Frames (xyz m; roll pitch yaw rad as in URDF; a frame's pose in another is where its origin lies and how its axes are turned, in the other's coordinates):
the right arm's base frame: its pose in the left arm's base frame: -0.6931 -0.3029 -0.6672 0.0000 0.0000 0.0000
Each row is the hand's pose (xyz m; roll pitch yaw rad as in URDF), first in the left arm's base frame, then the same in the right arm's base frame.
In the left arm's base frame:
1: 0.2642 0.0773 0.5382 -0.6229 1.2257 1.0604
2: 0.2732 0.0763 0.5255 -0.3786 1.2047 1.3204
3: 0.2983 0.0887 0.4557 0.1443 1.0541 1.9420
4: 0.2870 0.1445 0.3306 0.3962 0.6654 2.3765
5: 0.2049 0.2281 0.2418 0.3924 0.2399 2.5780
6: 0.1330 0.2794 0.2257 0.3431 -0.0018 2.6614
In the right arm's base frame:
1: 0.9573 0.3802 1.2054 -0.6229 1.2257 1.0604
2: 0.9663 0.3792 1.1927 -0.3786 1.2047 1.3204
3: 0.9914 0.3916 1.1229 0.1443 1.0541 1.9420
4: 0.9801 0.4474 0.9978 0.3962 0.6654 2.3765
5: 0.8980 0.5310 0.9090 0.3924 0.2399 2.5780
6: 0.8261 0.5823 0.8929 0.3431 -0.0018 2.6614

